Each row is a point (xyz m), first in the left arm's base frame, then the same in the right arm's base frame.
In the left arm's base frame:
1: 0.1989 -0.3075 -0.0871
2: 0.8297 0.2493 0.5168
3: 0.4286 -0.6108 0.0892
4: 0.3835 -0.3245 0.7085
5: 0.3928 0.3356 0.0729
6: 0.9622 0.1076 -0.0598
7: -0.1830 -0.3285 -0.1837
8: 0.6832 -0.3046 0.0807
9: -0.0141 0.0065 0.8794
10: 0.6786 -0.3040 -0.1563
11: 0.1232 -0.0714 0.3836
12: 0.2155 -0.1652 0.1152
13: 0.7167 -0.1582 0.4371
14: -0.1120 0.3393 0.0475
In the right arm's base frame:
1: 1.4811 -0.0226 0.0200
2: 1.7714 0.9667 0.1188
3: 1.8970 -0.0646 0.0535
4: 1.9297 0.3849 0.5678
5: 1.2546 0.6294 -0.0017
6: 1.7189 0.6887 -0.4197
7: 1.2082 -0.2708 0.1597
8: 1.8607 0.2928 -0.1186
9: 1.5255 0.5061 0.9125
10: 1.7627 0.1934 -0.3102
11: 1.4671 0.3122 0.4332
12: 1.4806 0.1771 0.1669
13: 1.9300 0.5675 0.1447
14: 0.9143 0.3673 0.2647

